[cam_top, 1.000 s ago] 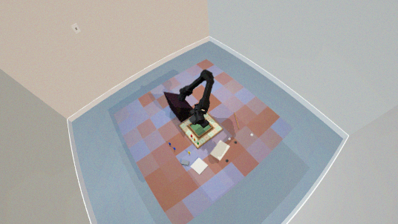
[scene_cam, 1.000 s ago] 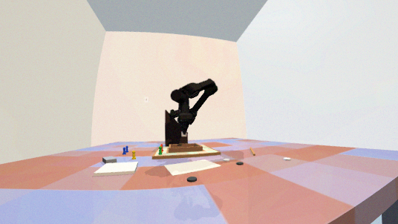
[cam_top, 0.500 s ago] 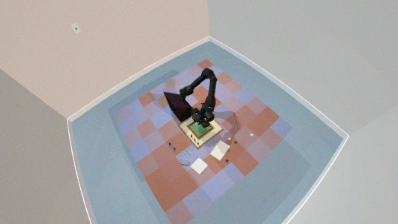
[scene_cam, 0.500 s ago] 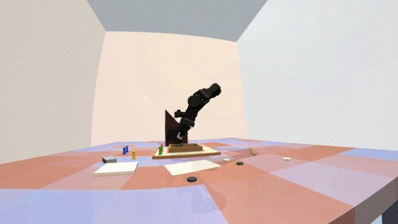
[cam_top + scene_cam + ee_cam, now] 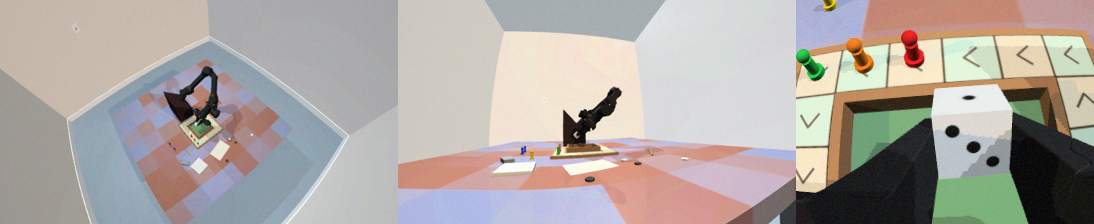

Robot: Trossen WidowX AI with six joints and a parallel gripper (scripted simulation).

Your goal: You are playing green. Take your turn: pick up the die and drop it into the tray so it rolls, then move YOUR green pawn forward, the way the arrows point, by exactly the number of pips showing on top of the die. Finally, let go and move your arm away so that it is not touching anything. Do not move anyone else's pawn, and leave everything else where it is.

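My gripper tip is 13 cm short of the green pawn, 7 cm to the left of it and 6 cm above it. From my gripper tip the other things lie so: orange pawn: 8 cm ahead, 8 cm to the right, 6 cm below; then white die: right at my gripper tip; then red pawn: 4 cm ahead, 8 cm to the right, 6 cm below.
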